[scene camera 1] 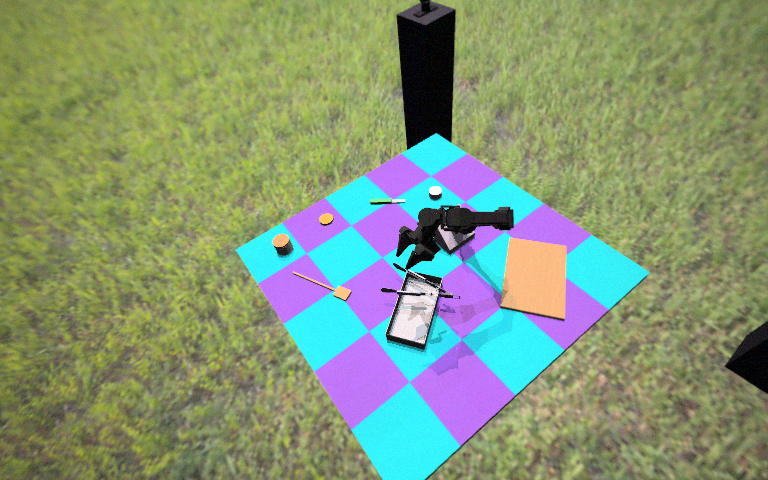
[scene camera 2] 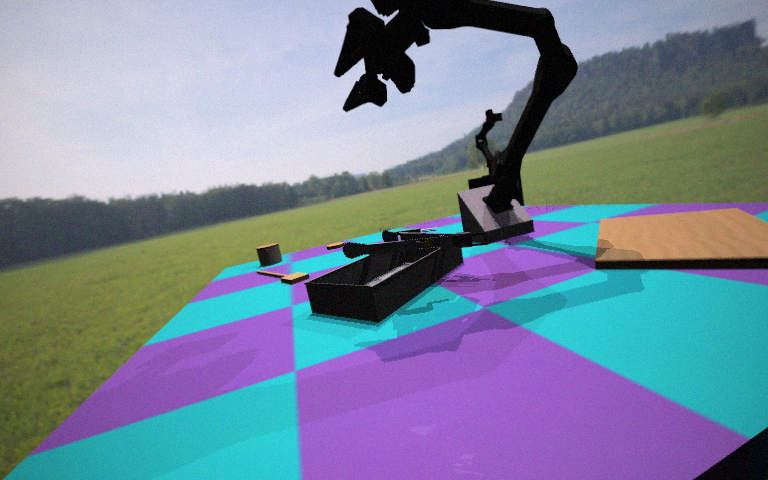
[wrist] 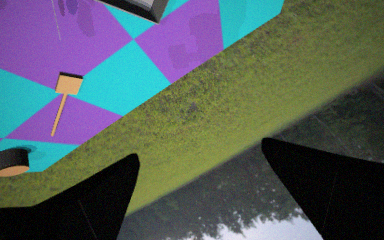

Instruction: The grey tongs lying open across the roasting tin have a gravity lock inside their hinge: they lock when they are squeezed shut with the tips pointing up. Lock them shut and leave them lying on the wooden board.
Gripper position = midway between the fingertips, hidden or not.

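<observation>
The gripper [scene camera 2: 340, 94] [scene camera 1: 401, 262] [wrist: 200, 151] is open, and it's holding nothing. There's a roasting tin [scene camera 2: 370, 289] [scene camera 1: 411, 319] in view as well, and a wooden board [scene camera 1: 534, 282] too.
</observation>
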